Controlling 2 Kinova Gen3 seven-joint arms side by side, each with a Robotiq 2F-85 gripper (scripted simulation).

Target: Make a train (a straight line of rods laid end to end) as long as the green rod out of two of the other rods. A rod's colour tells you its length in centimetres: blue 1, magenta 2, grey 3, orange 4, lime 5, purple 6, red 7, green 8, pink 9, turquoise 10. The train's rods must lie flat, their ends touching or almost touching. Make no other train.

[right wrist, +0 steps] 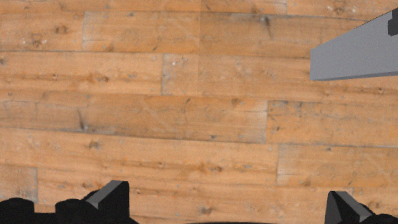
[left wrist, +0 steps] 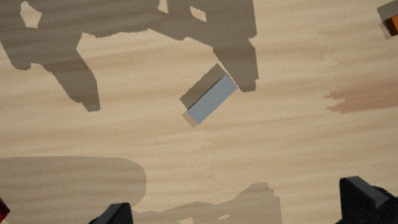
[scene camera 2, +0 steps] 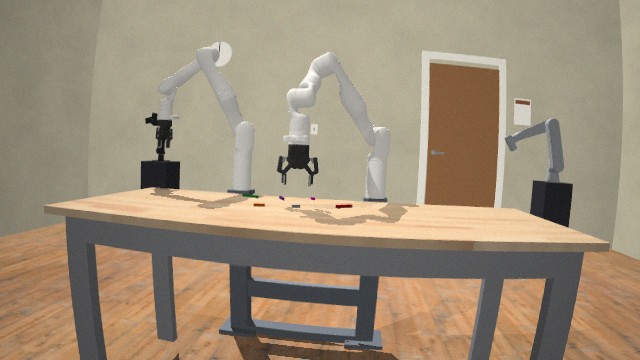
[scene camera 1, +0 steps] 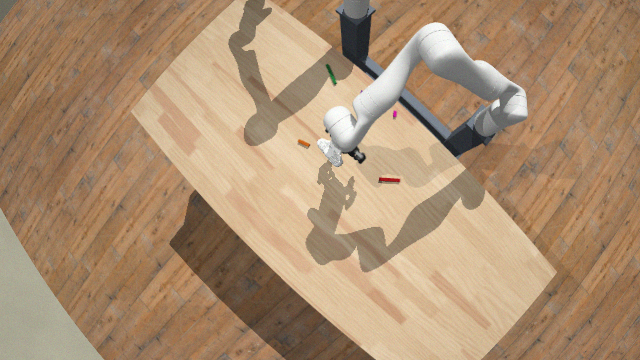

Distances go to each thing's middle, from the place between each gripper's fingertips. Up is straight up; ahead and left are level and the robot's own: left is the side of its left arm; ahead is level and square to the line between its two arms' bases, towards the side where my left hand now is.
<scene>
My left gripper (scene camera 2: 297, 185) is now 40 mm short of the grey rod (left wrist: 224, 87), 10 mm to the right of it and 70 mm above it.
Now: right hand 810 mm to the right of the grey rod, 470 mm short of it and 190 mm above it.
</scene>
